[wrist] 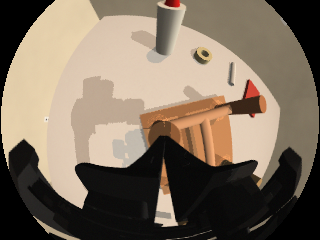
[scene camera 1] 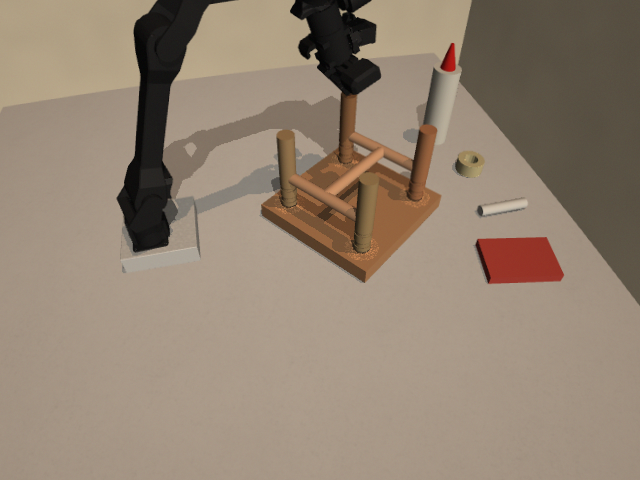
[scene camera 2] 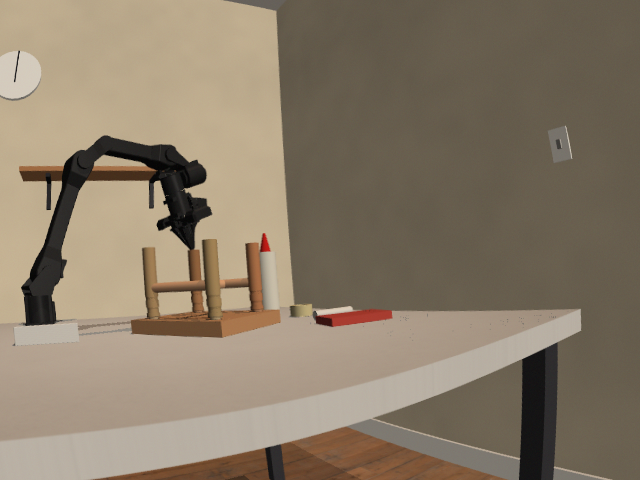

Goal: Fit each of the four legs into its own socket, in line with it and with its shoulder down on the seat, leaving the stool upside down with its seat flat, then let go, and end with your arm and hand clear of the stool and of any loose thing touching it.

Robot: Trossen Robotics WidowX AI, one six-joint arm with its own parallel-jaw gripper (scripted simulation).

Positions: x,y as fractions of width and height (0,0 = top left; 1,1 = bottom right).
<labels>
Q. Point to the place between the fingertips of my gripper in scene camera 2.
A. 0.30,0.52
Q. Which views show my gripper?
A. The wrist view, scene camera 1 and scene camera 2: all of them.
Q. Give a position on a red block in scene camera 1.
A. At 0.79,0.54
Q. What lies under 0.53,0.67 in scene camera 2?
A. A red block.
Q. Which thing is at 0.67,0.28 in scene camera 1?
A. A stool leg.
</labels>
